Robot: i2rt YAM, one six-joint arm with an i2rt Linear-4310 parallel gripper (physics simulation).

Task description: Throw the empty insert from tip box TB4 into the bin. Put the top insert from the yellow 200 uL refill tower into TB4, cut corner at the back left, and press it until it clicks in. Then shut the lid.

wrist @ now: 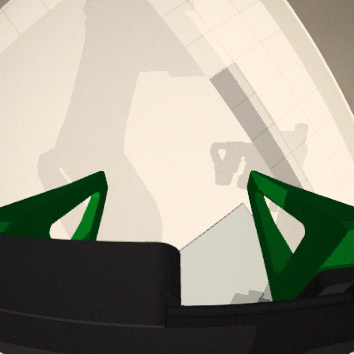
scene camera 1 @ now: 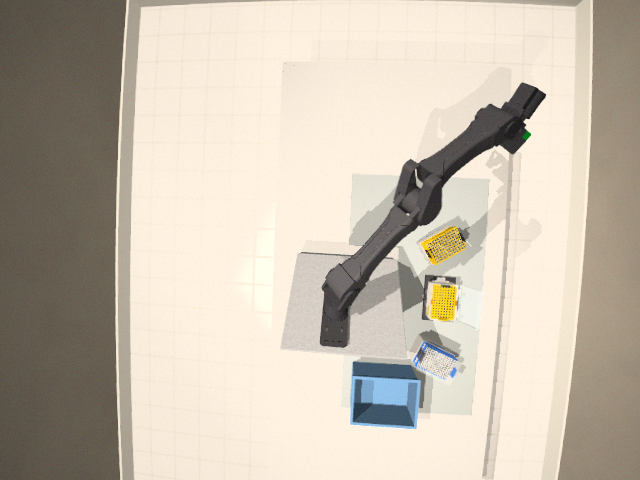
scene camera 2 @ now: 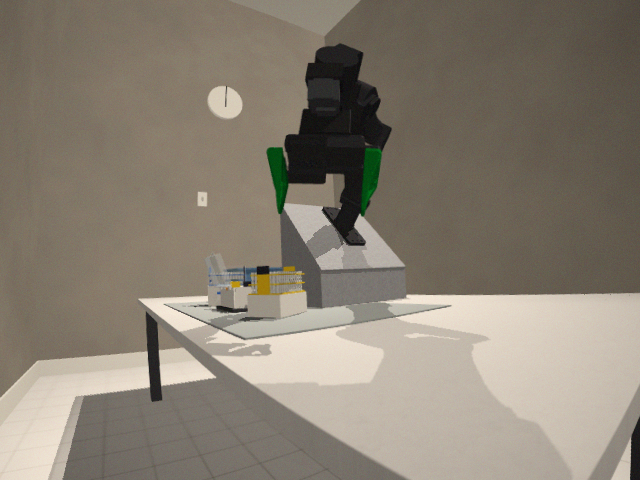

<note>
The gripper [scene camera 2: 320,212] is open, holding nothing. A blue-and-white tip box [scene camera 1: 429,357] rests on a grey mat [scene camera 1: 464,200]. Further things: a blue bin [scene camera 1: 382,395].
The gripper is seen too in the wrist view [wrist: 176,178]. The grey mat also shows in the wrist view [wrist: 223,265] and in scene camera 2 [scene camera 2: 238,324]. The wrist view does not show the blue-and-white tip box: it is out of frame.
</note>
